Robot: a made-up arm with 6 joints. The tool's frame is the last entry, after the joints. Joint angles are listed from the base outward.
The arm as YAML. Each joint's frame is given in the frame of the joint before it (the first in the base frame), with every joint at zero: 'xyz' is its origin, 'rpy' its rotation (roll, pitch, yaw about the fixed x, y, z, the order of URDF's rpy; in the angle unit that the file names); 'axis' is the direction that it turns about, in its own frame. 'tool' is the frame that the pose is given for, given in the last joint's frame.
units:
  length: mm
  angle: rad
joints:
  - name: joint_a
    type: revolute
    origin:
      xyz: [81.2, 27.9, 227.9]
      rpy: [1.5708, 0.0, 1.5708]
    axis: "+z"
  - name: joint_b
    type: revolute
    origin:
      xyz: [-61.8, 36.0, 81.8]
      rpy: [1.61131, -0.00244, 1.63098]
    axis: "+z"
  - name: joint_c
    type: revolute
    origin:
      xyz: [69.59, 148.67, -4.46]
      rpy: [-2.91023, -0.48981, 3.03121]
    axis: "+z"
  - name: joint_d
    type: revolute
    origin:
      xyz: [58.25, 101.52, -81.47]
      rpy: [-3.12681, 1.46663, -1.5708]
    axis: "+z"
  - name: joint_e
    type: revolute
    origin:
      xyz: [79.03, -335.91, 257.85]
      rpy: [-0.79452, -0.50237, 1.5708]
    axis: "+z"
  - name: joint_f
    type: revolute
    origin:
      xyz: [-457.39, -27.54, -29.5]
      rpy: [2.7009, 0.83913, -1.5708]
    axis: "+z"
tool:
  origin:
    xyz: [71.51, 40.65, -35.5]
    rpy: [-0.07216, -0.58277, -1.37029]
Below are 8 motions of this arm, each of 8 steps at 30 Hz.
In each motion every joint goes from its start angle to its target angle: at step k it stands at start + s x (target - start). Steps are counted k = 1, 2, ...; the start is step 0. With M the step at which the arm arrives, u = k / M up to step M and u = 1 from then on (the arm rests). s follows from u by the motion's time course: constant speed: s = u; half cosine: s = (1 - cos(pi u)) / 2; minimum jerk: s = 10 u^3 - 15 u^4 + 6 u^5.
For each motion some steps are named. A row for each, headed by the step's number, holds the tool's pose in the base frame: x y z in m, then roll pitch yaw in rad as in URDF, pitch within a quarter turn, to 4 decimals.
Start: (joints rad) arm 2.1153 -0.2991 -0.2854 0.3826 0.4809 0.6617
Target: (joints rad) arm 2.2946 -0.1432 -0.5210 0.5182 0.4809 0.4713
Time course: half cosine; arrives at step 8
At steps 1, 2, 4, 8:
1: 0.5948 -0.4187 0.9947 0.5919 0.5831 -2.5415
2: 0.5745 -0.4372 0.9918 0.5611 0.6409 -2.5393
4: 0.5120 -0.5016 0.9718 0.4448 0.8278 -2.5486
8: 0.4364 -0.5971 0.9172 0.2020 1.0816 -2.6381

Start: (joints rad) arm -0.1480 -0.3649 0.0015 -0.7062 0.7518 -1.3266
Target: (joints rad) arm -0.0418 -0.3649 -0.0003 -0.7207 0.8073 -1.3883
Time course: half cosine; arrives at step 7
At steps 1, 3, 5, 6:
1: 0.9476 0.2214 -0.1076 2.2945 0.4166 -2.3164
3: 0.9508 0.2323 -0.0964 2.2686 0.4701 -2.3112
5: 0.9546 0.2451 -0.0820 2.2368 0.5372 -2.3070
6: 0.9559 0.2491 -0.0772 2.2265 0.5594 -2.3062

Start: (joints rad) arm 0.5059 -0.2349 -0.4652 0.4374 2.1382 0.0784
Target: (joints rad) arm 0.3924 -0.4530 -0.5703 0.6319 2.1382 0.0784
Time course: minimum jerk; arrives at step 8
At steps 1, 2, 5, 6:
1: 0.9646 0.2702 0.6940 0.3203 -0.4340 3.0332
2: 0.9601 0.2660 0.7043 0.3109 -0.4265 3.0349
5: 0.9219 0.2428 0.7754 0.2482 -0.3710 3.0522
6: 0.9096 0.2385 0.7941 0.2322 -0.3551 3.0584

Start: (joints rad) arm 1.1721 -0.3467 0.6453 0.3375 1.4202 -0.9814
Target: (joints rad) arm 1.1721 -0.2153 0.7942 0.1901 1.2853 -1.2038
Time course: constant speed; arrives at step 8
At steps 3, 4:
3: 0.8710 -0.5033 0.8191 -0.2608 -0.0046 1.3492
4: 0.8889 -0.4895 0.8095 -0.2542 0.0204 1.3347

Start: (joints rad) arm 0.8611 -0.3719 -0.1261 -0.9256 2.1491 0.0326
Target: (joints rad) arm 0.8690 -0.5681 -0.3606 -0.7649 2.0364 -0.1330
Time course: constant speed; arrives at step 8
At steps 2, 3, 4, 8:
2: 1.0296 0.1369 0.5690 1.0690 0.2385 2.3742
3: 1.0194 0.1465 0.5833 1.0424 0.2531 2.3845
4: 1.0087 0.1560 0.5975 1.0159 0.2680 2.3944
8: 0.9609 0.1942 0.6522 0.9111 0.3312 2.4304

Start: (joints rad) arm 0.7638 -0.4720 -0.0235 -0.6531 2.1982 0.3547
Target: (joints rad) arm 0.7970 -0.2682 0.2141 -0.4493 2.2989 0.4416
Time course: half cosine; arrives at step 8
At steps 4, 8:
4: 1.0312 -0.1066 0.6997 0.9422 -0.1694 2.2824
8: 1.0339 -0.1709 0.6810 0.8530 -0.2850 2.2765

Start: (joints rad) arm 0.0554 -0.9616 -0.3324 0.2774 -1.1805 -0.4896
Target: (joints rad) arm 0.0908 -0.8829 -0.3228 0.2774 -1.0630 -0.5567
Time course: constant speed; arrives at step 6
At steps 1, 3, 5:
1: 0.3971 0.2996 0.1214 2.7479 -0.9550 -2.1198
3: 0.3957 0.3191 0.1184 2.6451 -0.9135 -2.0430
5: 0.3942 0.3385 0.1166 2.5529 -0.8679 -1.9775

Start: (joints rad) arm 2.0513 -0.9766 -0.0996 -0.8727 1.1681 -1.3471
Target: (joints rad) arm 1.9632 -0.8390 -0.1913 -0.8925 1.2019 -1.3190
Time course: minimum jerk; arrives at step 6
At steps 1, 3, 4, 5, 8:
1: 1.0176 -0.2876 0.2913 0.0875 0.0901 1.5755
3: 1.0233 -0.2167 0.3558 0.0394 0.1468 1.6473
4: 1.0226 -0.1700 0.3929 0.0126 0.1837 1.6920
5: 1.0206 -0.1411 0.4138 -0.0023 0.2063 1.7189
8: 1.0200 -0.1352 0.4180 -0.0052 0.2110 1.7244

